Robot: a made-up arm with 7 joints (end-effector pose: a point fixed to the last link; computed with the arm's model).
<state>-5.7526 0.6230 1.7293 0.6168 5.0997 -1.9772 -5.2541</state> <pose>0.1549 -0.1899 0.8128 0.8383 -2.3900 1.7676</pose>
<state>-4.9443 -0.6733 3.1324 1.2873 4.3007 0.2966 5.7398</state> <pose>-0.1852 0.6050 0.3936 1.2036 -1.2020 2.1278</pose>
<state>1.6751 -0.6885 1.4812 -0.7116 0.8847 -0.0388 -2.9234</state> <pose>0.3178 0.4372 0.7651 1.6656 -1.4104 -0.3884</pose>
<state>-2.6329 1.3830 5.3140 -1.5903 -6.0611 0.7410 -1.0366</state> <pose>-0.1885 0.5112 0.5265 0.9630 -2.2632 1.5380</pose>
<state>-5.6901 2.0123 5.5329 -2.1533 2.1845 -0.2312 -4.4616</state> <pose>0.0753 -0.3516 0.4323 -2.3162 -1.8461 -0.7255</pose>
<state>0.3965 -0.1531 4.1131 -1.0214 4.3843 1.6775 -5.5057</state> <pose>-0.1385 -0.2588 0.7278 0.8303 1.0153 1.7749</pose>
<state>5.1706 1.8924 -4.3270 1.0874 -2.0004 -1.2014 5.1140</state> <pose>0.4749 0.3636 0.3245 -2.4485 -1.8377 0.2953</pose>
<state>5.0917 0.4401 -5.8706 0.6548 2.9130 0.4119 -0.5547</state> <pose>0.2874 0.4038 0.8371 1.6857 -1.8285 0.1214</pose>
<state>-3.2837 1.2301 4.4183 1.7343 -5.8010 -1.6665 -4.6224</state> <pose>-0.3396 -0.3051 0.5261 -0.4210 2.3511 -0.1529</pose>
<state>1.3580 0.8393 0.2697 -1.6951 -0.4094 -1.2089 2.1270</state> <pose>0.0009 0.0619 0.6326 -0.4009 1.5247 -2.1834</pose>
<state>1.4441 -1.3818 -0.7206 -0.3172 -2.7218 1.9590 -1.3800</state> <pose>-0.1755 0.5661 0.1880 -0.3359 -0.6065 -2.4924</pose>
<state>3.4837 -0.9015 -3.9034 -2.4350 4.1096 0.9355 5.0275</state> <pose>-0.1002 -0.0317 0.4314 0.8435 1.2370 -0.3487</pose>
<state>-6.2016 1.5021 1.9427 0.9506 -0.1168 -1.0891 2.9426</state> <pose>0.6530 -0.2581 0.3961 -1.3527 -1.2950 1.2969</pose>
